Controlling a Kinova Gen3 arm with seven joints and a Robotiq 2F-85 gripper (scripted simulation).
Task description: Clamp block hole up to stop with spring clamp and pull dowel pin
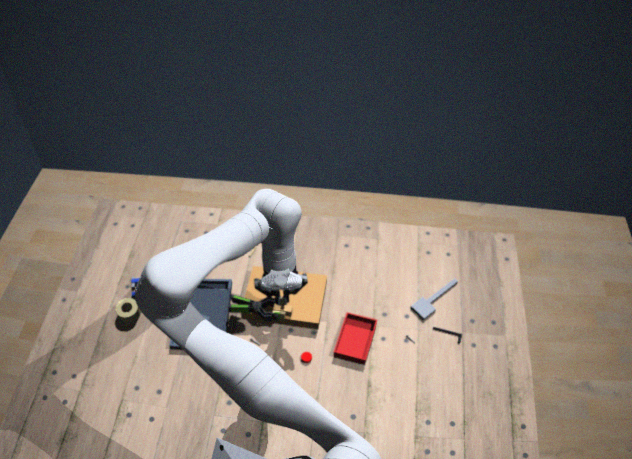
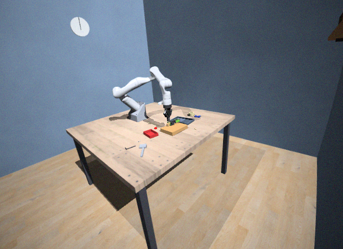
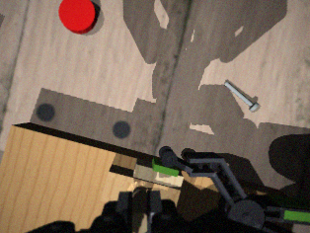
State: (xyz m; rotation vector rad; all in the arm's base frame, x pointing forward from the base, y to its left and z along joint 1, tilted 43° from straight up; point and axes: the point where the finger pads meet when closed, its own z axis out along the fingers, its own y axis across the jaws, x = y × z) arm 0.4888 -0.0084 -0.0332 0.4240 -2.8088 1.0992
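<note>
Right now my hand is 20 mm above the dowel pin. Also, from my hand: bench board (70 mm below, 50 mm ahead, 10 mm to the left); then wooden block (50 mm below); then red disc (100 mm behind, 90 mm below, 80 mm to the right).
</note>
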